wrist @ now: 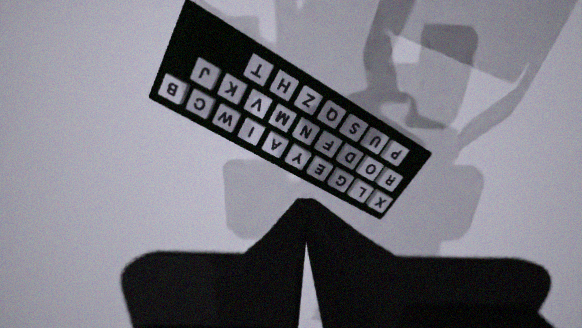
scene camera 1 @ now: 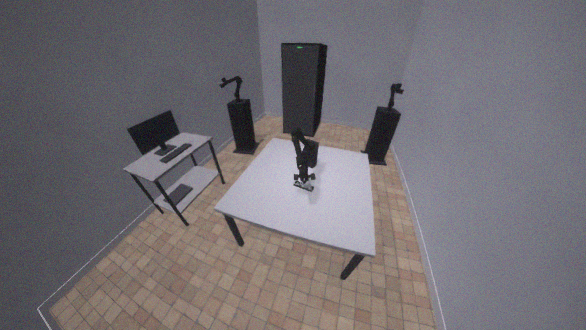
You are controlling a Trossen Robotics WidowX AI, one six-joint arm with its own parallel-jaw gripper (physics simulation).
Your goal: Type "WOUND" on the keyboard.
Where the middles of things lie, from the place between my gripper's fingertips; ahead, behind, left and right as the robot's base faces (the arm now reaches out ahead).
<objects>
The small black keyboard (wrist: 213, 74) lies 60 mm below my hand and 30 mm behind it.
</objects>
